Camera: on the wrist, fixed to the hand. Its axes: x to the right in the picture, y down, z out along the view.
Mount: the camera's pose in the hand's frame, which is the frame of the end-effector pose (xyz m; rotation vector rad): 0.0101 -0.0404 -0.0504 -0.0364 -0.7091 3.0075
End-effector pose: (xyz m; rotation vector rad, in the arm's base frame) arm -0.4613 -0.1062 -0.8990 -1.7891 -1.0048 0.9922
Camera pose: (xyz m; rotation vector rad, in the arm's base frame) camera -0.4220 -0.0978 -0.8474 0.7880 -1.4259 -1.4080
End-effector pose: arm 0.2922 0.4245 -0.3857 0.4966 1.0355 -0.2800
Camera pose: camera 0.2413 0.4161 -0.4259 1.1915 -1.0922 2.0445
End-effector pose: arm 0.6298 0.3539 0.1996 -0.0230 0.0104 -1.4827
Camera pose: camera 0.5894 0.3398 0.1502 -0.3579 -0.3392 1.5793
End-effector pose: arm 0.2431 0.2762 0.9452 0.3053 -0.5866 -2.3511
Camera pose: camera 0.2313 0.2797 0.8810 -0.9054 -0.3976 0.5932
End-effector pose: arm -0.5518 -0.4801 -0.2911 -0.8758 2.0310 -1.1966
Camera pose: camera -0.5875 -0.4783 -0.2363 1.4517 0.6360 0.8583
